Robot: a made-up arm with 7 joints. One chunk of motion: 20 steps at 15 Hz.
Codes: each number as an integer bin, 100 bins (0 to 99) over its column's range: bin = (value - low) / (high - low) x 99, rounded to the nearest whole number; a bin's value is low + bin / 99 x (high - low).
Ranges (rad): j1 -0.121..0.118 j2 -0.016..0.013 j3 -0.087..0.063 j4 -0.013..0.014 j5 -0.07..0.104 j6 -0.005..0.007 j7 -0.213..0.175
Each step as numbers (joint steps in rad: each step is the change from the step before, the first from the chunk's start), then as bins.
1 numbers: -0.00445 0.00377 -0.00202 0.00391 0.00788 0.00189 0.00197
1 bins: 48 67 56 62 44 57 55
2 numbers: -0.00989 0.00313 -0.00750 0.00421 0.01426 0.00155 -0.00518
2 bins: 46 65 52 63 48 54 53
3 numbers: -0.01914 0.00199 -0.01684 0.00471 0.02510 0.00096 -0.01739
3 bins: 42 61 46 65 54 49 50
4 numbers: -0.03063 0.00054 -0.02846 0.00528 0.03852 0.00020 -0.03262
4 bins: 37 56 39 67 62 43 46
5 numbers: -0.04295 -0.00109 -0.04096 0.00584 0.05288 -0.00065 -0.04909
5 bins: 32 51 30 69 70 36 42
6 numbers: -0.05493 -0.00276 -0.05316 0.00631 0.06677 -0.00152 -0.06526
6 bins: 27 45 22 71 78 29 38
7 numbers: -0.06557 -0.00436 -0.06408 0.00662 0.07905 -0.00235 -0.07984
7 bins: 23 40 15 72 85 22 34
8 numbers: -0.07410 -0.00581 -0.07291 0.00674 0.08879 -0.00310 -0.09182
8 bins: 19 35 9 72 90 16 31
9 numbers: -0.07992 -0.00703 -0.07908 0.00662 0.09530 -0.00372 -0.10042
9 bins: 17 31 5 72 94 11 29
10 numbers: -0.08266 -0.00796 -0.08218 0.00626 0.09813 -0.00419 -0.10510
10 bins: 16 27 3 71 96 7 28
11 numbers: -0.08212 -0.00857 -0.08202 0.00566 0.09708 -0.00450 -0.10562
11 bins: 16 25 3 68 95 4 27
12 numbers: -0.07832 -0.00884 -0.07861 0.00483 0.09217 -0.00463 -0.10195
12 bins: 18 24 6 65 92 3 28
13 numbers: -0.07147 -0.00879 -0.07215 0.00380 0.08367 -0.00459 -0.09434
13 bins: 21 25 10 62 87 3 30
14 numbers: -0.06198 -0.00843 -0.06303 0.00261 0.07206 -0.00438 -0.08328
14 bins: 24 26 16 57 81 5 33
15 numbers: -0.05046 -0.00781 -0.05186 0.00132 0.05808 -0.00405 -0.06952
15 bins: 29 28 23 53 73 8 37
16 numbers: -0.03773 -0.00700 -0.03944 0.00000 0.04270 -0.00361 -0.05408
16 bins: 34 31 31 48 64 11 41
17 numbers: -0.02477 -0.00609 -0.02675 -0.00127 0.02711 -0.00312 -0.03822
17 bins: 40 34 40 43 55 16 45
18 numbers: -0.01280 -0.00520 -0.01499 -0.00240 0.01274 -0.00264 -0.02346
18 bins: 45 37 48 39 47 19 48
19 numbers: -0.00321 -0.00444 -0.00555 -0.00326 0.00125 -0.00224 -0.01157
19 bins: 49 39 54 36 41 23 51
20 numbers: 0.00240 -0.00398 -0.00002 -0.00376 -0.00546 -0.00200 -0.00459
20 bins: 51 41 57 34 37 25 53
